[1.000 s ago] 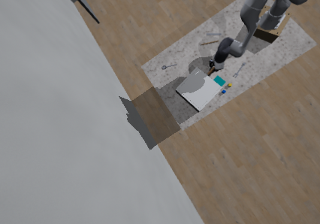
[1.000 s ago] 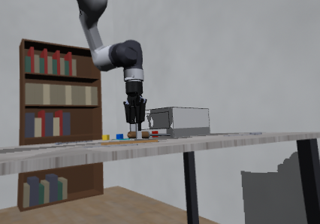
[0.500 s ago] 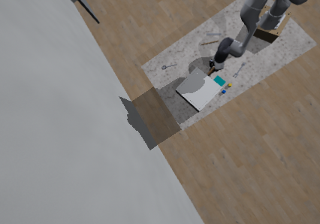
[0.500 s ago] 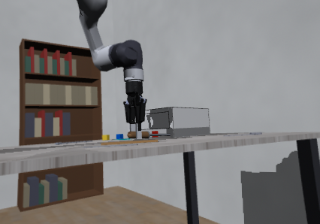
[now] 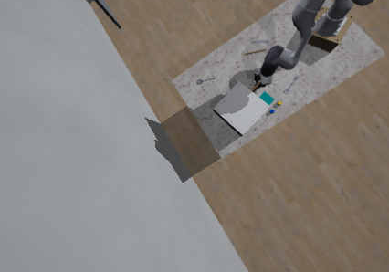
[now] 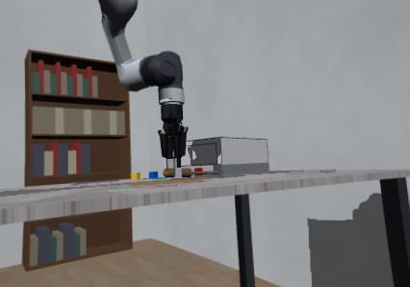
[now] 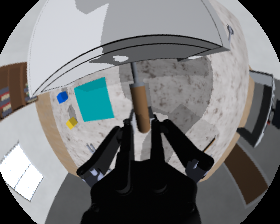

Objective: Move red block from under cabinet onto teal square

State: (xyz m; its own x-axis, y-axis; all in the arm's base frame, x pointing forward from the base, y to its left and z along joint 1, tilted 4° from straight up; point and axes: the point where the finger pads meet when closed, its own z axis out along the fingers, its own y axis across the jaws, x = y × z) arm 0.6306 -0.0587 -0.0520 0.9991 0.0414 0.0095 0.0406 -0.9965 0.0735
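Right now the teal square is 130 mm to the left of my hand, 40 mm below it and 40 mm ahead of it. Also, from my hand: hooked tool 140 mm ahead, 40 mm to the left, 20 mm below; then yellow block 220 mm to the left, 20 mm below, 10 mm behind; then blue block 230 mm to the left, 80 mm ahead, 20 mm below.
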